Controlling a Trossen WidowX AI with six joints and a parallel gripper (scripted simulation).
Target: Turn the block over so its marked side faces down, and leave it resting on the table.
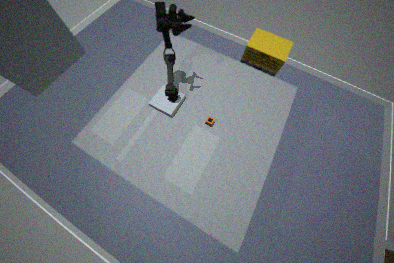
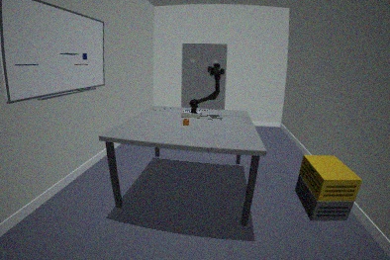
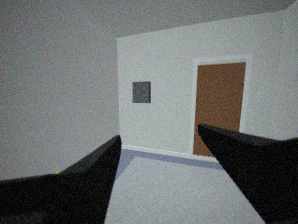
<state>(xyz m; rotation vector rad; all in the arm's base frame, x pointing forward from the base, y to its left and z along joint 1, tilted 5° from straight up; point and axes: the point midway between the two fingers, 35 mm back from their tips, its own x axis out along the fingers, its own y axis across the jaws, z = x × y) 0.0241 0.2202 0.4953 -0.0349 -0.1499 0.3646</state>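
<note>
My gripper tip is now 32 cm short of the small orange block, 27 cm to the left of it and 50 cm above it.
</note>
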